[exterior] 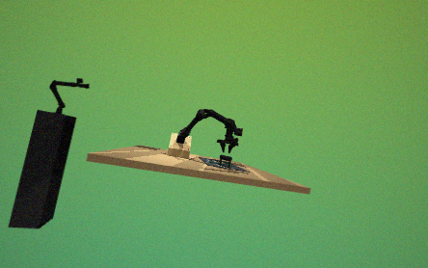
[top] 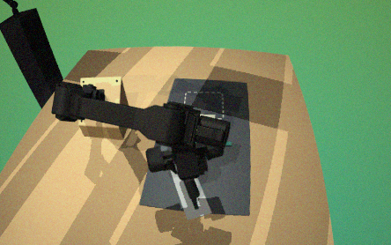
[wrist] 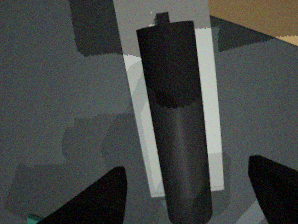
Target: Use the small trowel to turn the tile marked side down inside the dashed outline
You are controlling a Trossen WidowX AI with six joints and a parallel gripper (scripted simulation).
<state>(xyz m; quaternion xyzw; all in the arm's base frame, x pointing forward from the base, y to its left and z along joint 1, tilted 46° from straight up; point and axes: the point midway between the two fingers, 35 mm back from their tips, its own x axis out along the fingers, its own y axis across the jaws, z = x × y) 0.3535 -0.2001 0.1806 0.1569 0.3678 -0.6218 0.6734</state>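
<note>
Right now the teal trowel is 10 mm ahead of my gripper tip, 180 mm to the left of it and 110 mm below it. The rest, counted from my gripper tip: cream tile 40 mm ahead, 270 mm to the left, 100 mm below; dark grey mat 40 mm ahead, 240 mm to the left, 130 mm below.
</note>
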